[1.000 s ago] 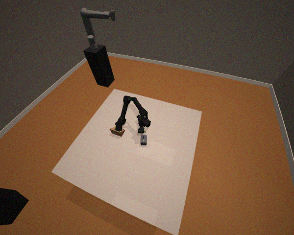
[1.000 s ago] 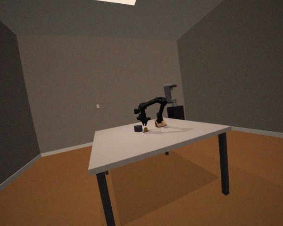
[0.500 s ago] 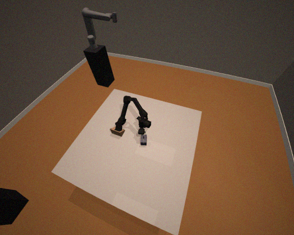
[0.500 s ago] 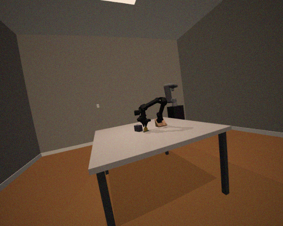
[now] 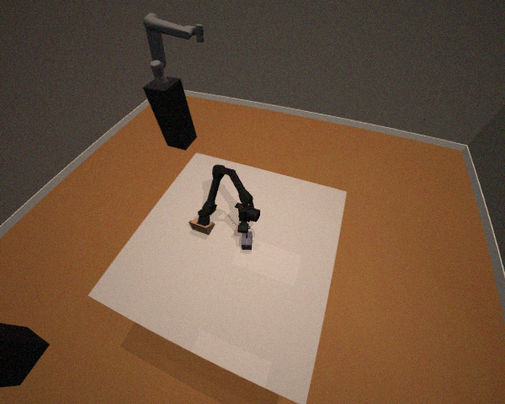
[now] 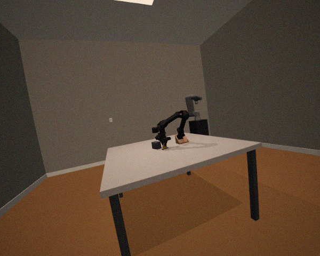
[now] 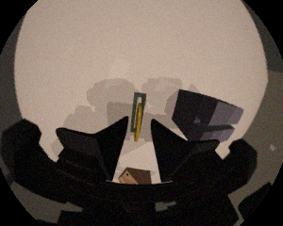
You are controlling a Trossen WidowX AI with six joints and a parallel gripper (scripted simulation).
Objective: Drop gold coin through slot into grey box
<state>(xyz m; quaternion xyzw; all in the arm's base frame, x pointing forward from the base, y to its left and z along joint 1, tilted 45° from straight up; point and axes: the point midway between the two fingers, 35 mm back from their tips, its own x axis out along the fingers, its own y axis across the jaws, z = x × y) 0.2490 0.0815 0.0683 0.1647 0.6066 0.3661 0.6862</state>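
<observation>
Right now the gold coin is 10 mm behind my gripper tip.
</observation>
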